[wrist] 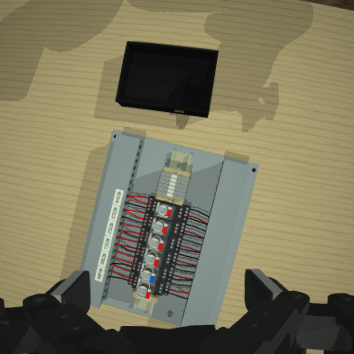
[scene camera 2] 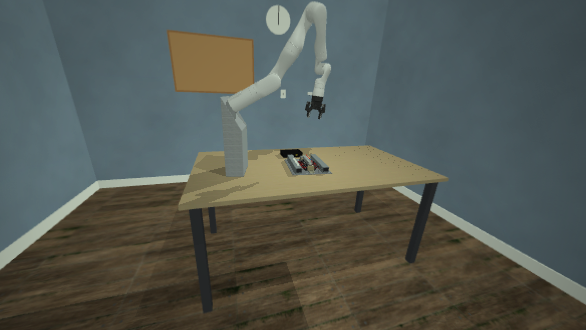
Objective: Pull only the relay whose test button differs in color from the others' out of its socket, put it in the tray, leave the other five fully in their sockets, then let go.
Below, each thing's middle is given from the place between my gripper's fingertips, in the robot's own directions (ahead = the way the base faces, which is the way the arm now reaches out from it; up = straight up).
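Scene:
The panel (wrist: 204, 167) is 33 cm below my hand at the moment, and it's 3 cm to the right of it and 5 cm behind it.

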